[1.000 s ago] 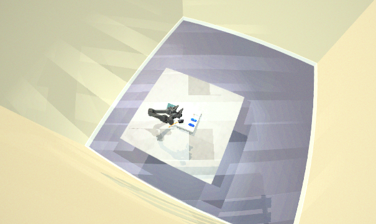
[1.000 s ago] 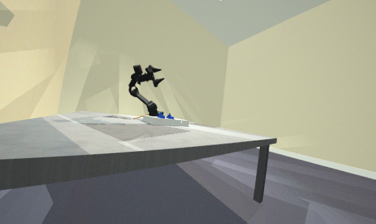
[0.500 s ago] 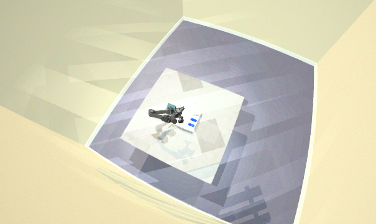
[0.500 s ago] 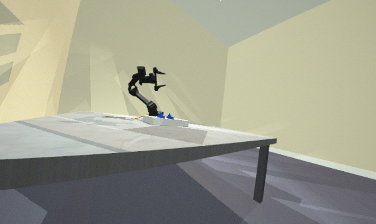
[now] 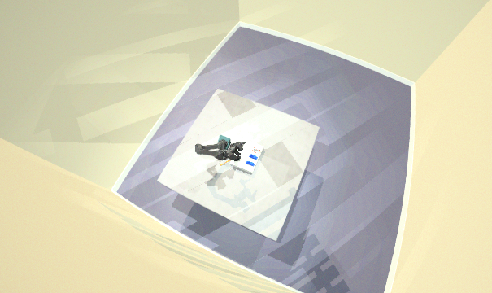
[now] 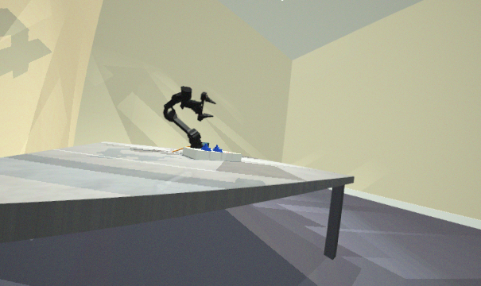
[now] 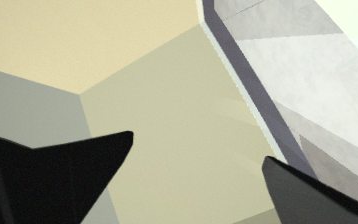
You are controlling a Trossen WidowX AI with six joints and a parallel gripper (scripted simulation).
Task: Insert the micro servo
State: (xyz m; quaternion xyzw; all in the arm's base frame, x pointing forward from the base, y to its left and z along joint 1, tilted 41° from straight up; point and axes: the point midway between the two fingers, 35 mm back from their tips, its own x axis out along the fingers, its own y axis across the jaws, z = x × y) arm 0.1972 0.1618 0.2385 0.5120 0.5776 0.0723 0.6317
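Right now the deck is 1 cm behind my gripper tip and 29 cm below it.
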